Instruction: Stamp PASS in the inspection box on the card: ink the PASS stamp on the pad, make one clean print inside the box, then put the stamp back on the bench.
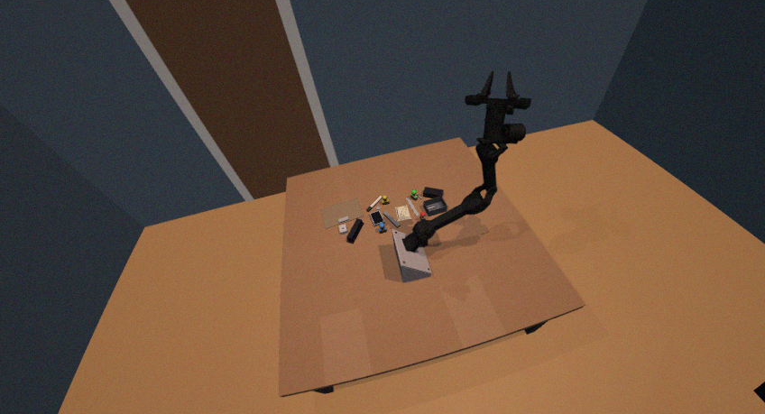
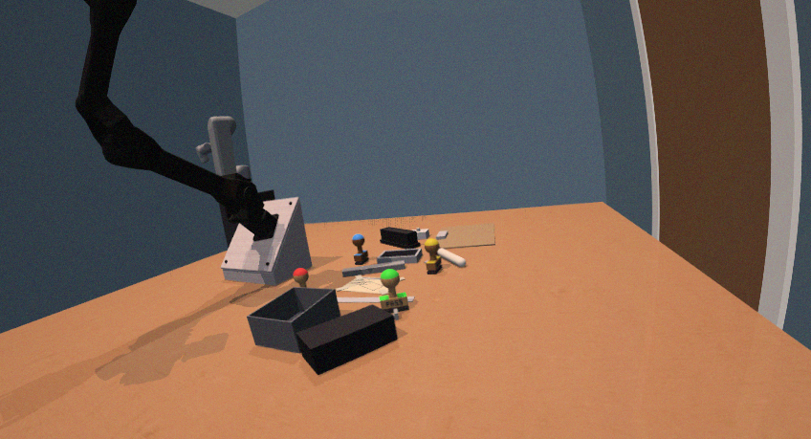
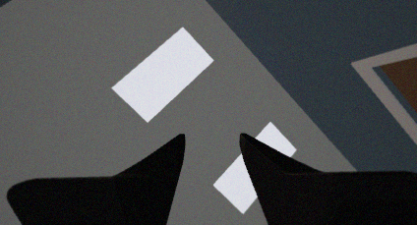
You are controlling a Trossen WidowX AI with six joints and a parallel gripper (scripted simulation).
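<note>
My gripper tip is 33 cm short of the green-knobbed PASS stamp, 18 cm to the right of it and 79 cm above it. The rest, counted from my gripper tip: black block (31 cm ahead, 6 cm to the left, 79 cm below); red-knobbed stamp (16 cm ahead, 19 cm to the left, 79 cm below); dark box (21 cm ahead, 10 cm to the left, 80 cm below).
</note>
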